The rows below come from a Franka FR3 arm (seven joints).
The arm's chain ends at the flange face. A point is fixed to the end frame.
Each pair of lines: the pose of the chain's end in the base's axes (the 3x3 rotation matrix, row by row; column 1 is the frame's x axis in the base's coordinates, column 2 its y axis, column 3 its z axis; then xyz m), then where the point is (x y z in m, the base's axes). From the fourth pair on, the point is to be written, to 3 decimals.
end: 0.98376, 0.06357, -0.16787; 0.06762, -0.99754, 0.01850; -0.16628, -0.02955, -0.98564; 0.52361, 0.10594, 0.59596
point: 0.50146 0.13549 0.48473
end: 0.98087, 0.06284, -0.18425; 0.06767, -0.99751, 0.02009; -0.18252, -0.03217, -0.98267; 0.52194, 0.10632, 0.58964
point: 0.49794 0.13605 0.47884
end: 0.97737, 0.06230, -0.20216; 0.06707, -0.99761, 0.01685; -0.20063, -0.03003, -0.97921; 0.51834, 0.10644, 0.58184
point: 0.49232 0.13581 0.47140
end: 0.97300, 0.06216, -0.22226; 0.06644, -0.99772, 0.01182; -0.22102, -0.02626, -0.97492; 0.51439, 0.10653, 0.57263
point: 0.486 0.135 0.463
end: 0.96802, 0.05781, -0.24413; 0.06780, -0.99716, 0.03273; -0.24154, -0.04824, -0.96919; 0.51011, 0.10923, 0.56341
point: 0.479 0.140 0.455
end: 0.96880, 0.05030, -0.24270; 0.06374, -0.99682, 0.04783; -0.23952, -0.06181, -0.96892; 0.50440, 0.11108, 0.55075
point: 0.474 0.144 0.442
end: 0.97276, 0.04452, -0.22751; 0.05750, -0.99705, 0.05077; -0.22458, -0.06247, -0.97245; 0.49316, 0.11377, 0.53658
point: 0.465 0.147 0.428
